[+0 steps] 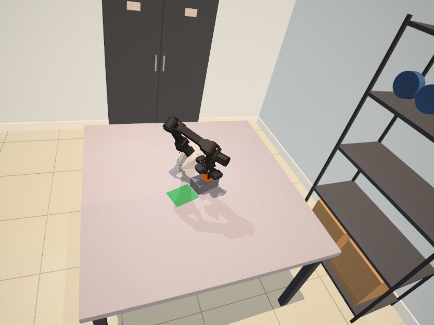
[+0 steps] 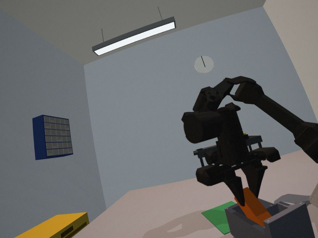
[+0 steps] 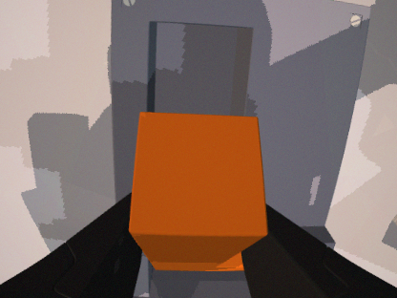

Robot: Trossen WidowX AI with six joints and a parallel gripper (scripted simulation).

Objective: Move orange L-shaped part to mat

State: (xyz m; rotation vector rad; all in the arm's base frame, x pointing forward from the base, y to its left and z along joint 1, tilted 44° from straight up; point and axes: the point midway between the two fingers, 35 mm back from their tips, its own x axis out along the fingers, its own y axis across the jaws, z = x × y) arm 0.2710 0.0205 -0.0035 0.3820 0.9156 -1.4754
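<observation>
My gripper tip is now 14 cm to the left of the green mat, 10 cm above it and 3 cm short of it. Round my gripper tip: orange L-shaped part 3 cm to the left, 3 cm below, 2 cm behind.
</observation>
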